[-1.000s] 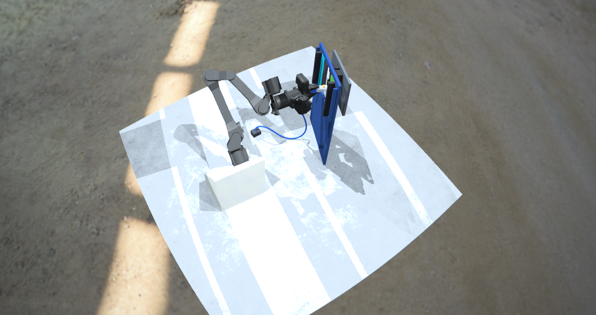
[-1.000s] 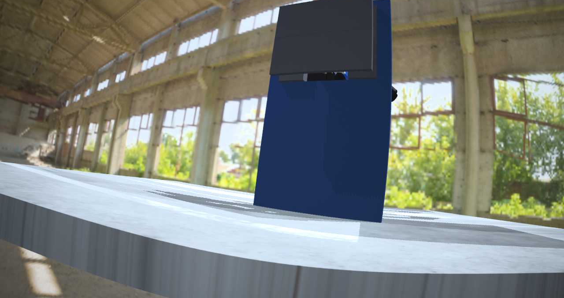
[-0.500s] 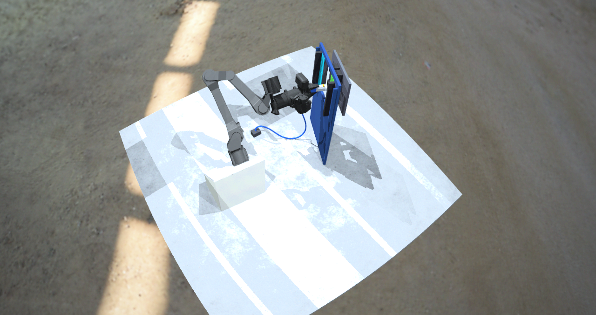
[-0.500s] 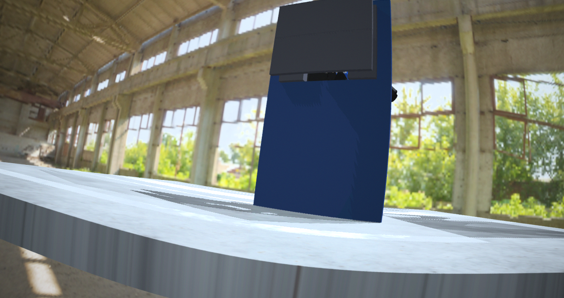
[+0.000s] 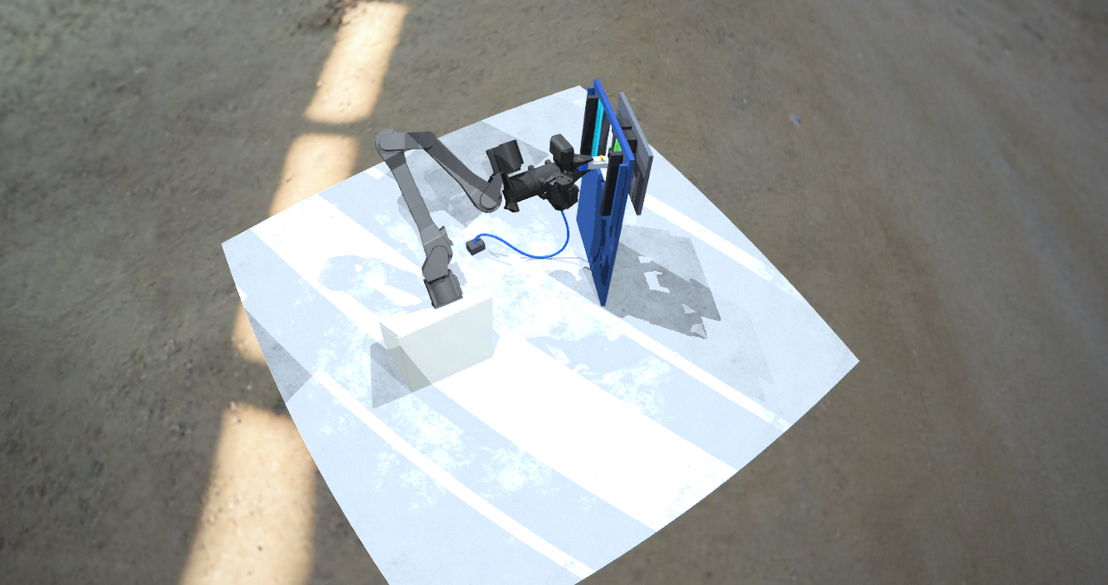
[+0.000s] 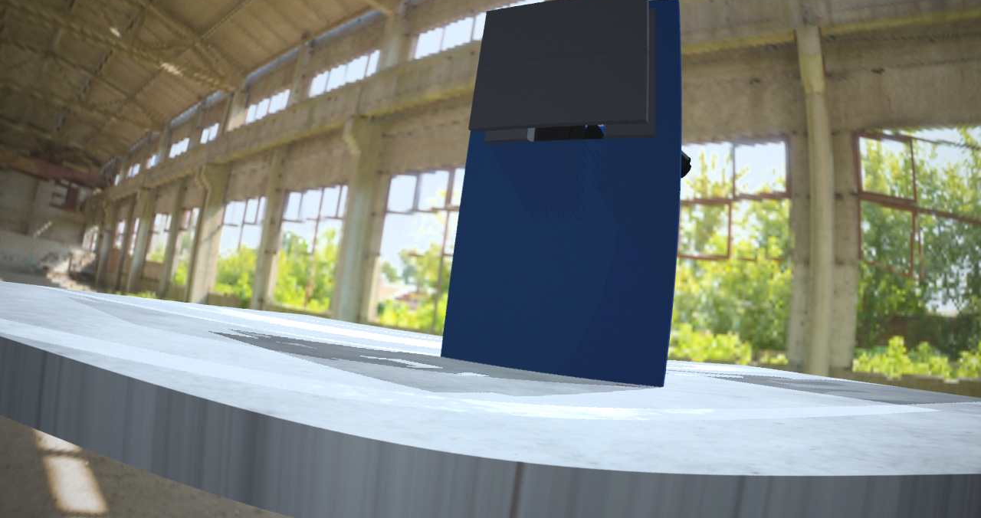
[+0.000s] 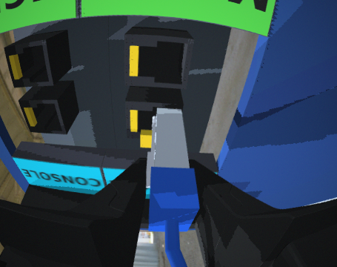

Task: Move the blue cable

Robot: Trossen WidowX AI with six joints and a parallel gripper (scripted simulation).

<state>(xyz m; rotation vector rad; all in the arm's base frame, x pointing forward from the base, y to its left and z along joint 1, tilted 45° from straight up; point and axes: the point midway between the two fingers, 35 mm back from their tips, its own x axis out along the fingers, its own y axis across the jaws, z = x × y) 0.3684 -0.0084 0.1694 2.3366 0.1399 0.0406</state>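
My gripper tip is now right at the blue cable plug. Also, from my gripper tip: black block: 310 mm below, 230 mm behind, 120 mm to the left.
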